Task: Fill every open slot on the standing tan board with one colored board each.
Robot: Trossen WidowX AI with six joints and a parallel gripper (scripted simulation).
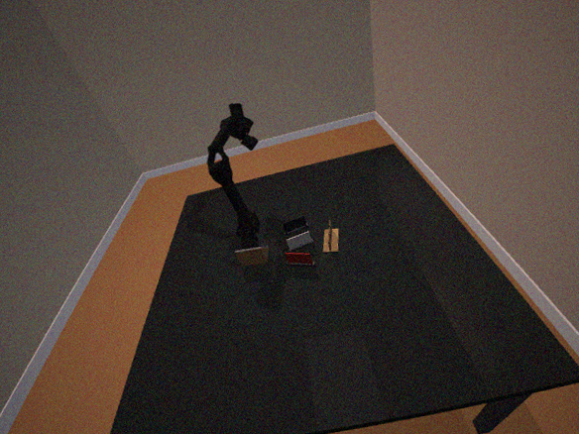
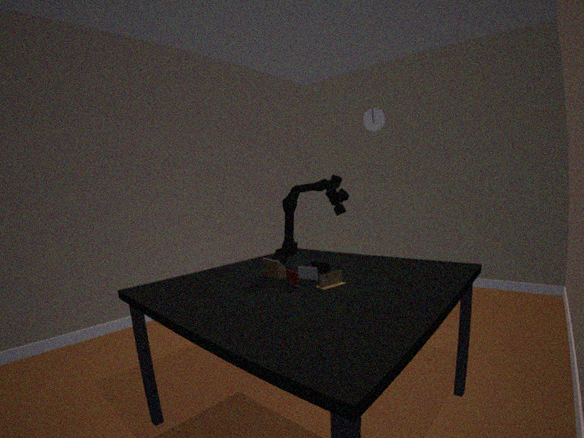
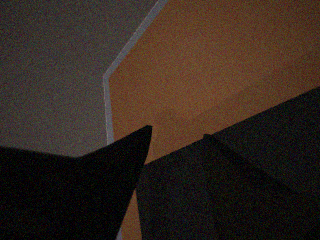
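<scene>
The red board is 130 mm ahead of my gripper tip, 690 mm to the right of it and 260 mm below it. From my gripper tip the other things lie so: tan board 280 mm ahead, 610 mm to the right, 270 mm below.
</scene>
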